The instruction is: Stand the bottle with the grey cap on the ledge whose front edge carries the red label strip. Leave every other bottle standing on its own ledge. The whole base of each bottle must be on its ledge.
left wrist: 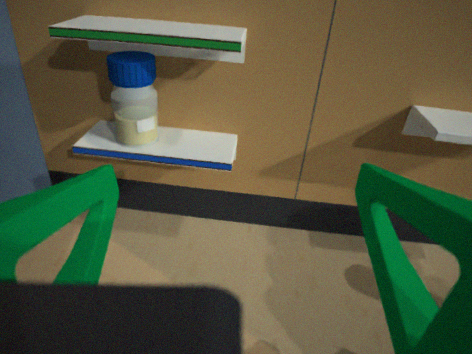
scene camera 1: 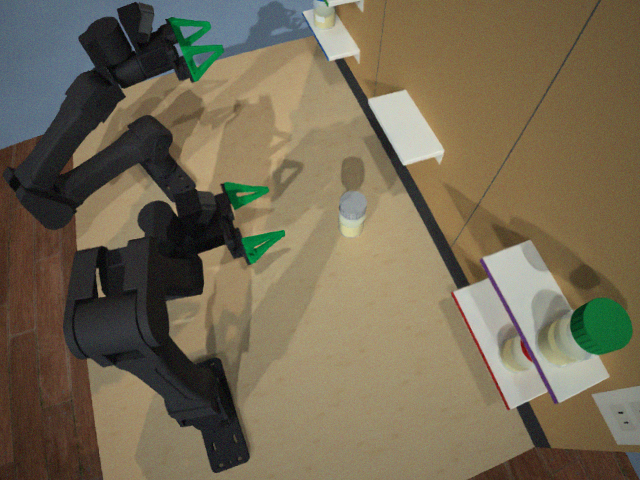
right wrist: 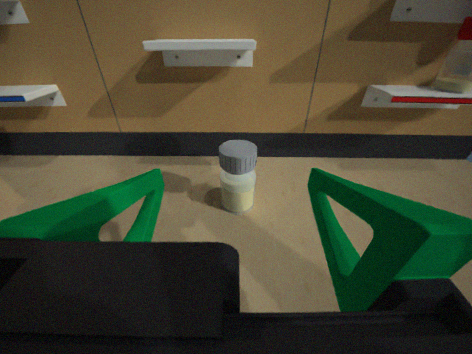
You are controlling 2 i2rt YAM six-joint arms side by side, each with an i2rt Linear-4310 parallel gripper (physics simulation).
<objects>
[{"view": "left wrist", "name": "my left gripper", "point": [236, 178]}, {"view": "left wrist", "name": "blue-strip ledge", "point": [209, 146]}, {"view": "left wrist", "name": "brown wall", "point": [268, 101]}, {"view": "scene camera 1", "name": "my left gripper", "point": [216, 36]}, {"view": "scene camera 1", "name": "my right gripper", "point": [276, 210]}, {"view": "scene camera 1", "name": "red-capped bottle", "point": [513, 356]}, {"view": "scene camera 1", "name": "purple-strip ledge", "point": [528, 287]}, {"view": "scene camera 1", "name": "bare white ledge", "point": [413, 140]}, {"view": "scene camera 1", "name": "red-strip ledge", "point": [483, 309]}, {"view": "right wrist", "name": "my right gripper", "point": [235, 176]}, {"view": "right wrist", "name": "bare white ledge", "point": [164, 44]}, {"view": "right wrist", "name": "brown wall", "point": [273, 96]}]
</objects>
